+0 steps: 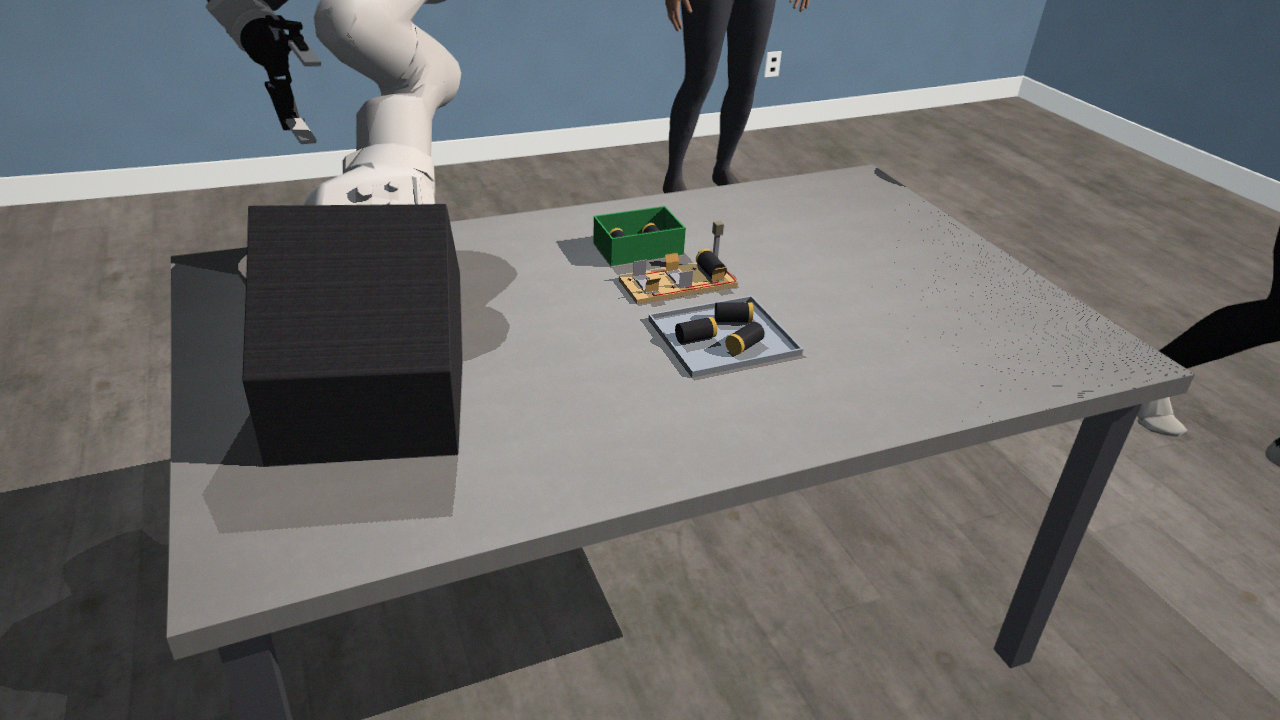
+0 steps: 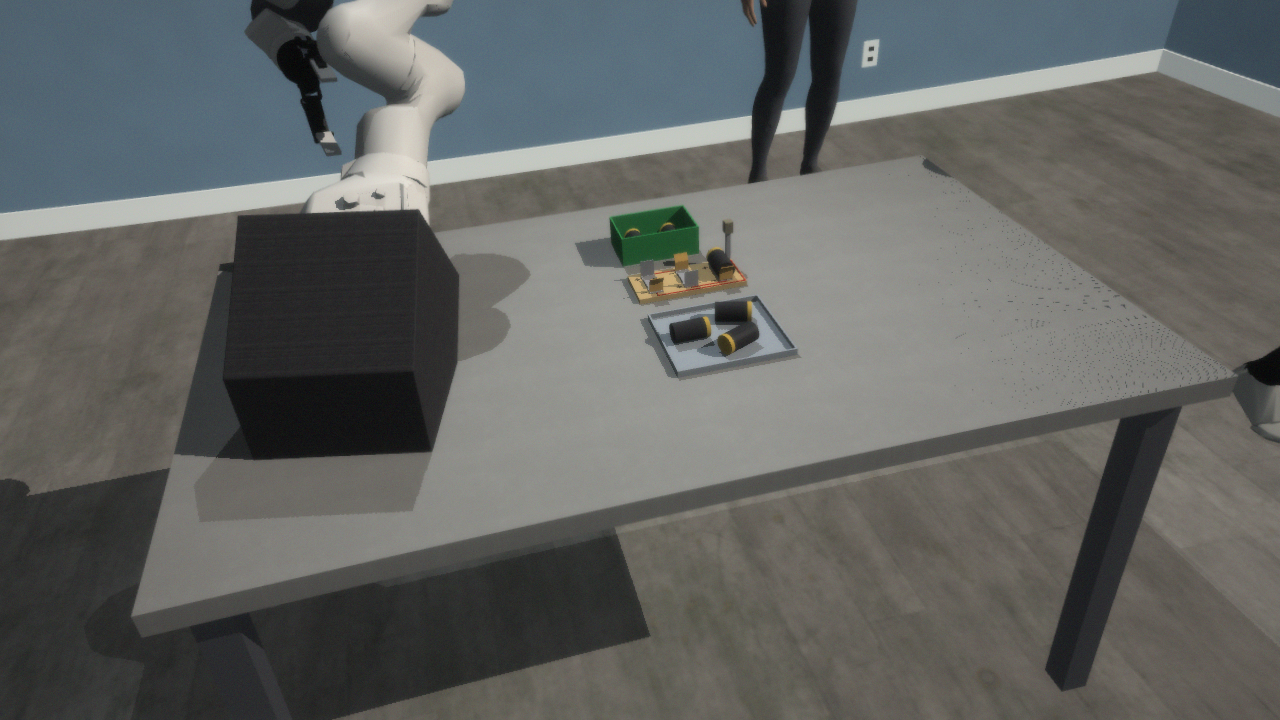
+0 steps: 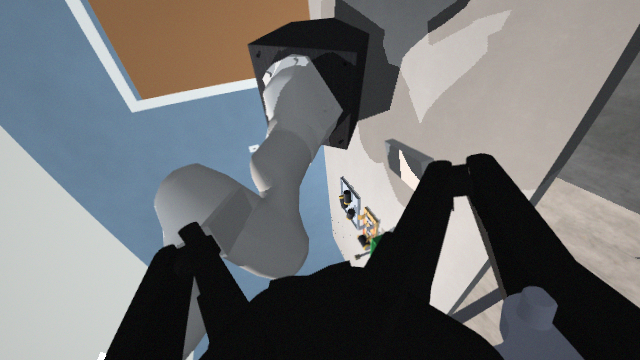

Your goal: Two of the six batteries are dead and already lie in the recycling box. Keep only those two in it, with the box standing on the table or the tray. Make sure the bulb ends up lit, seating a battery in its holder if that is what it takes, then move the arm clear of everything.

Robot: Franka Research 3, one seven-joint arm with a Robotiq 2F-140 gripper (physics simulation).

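Observation:
My gripper (image 1: 307, 96) (image 2: 328, 109) (image 3: 314, 177) is open and empty, raised behind the table's left side, far from the objects. The green box (image 1: 640, 245) (image 2: 657, 244) stands on the table; two batteries (image 1: 616, 232) (image 1: 649, 229) show partly inside. In front of it is the wooden circuit board (image 1: 637, 291) (image 2: 642, 291). A black battery (image 1: 710, 263) (image 2: 718, 261) lies at its right end; the clips to the left hold none. The bulb (image 1: 717, 228) (image 2: 727, 226) on its post looks dull brown, without visible glow. Three batteries (image 1: 695, 331) (image 1: 733, 311) (image 1: 744, 338) lie in the grey tray (image 1: 693, 358).
A large black block (image 1: 349, 291) (image 2: 322, 295) (image 3: 309, 35) stands on the table (image 1: 554, 429) at the left, in front of the arm base. A person (image 1: 707, 80) (image 2: 792, 80) stands behind the table. Another person's leg (image 1: 1226, 331) shows beyond the right edge.

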